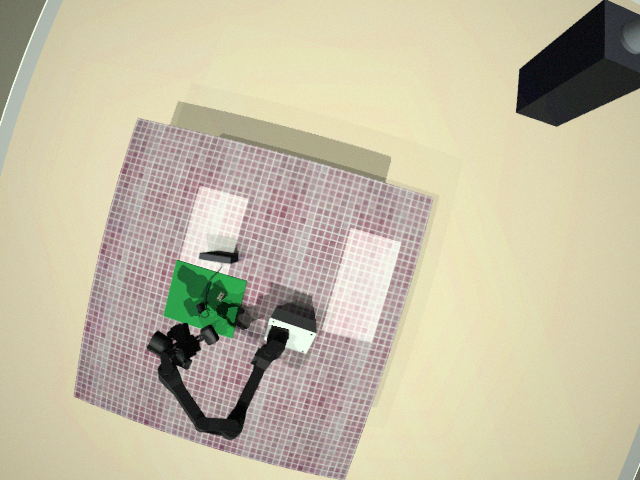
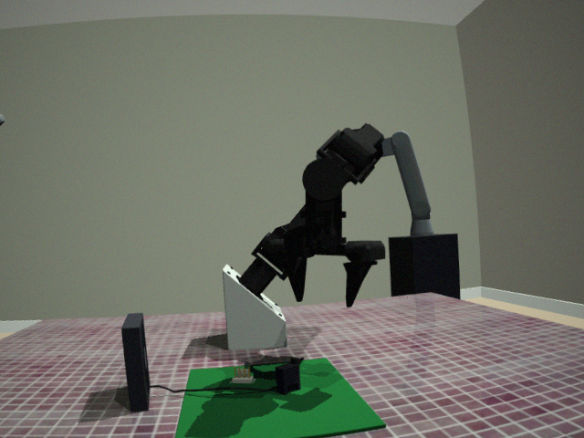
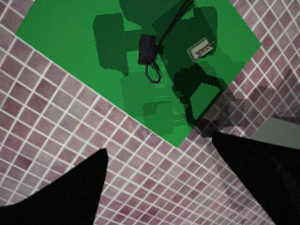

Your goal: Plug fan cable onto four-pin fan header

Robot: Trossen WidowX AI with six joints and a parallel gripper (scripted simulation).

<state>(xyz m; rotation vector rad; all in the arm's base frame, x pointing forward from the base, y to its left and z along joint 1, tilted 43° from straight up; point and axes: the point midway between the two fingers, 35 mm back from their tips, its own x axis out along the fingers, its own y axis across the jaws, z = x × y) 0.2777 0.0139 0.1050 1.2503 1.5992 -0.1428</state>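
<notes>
Right now my gripper tip is 10 cm above the dark plug, 7 cm to the left of it and 5 cm short of it. From my gripper tip the other things lie so: fan 28 cm to the right, 6 cm below; then green board 13 cm below, 11 cm to the right, 5 cm ahead.
</notes>
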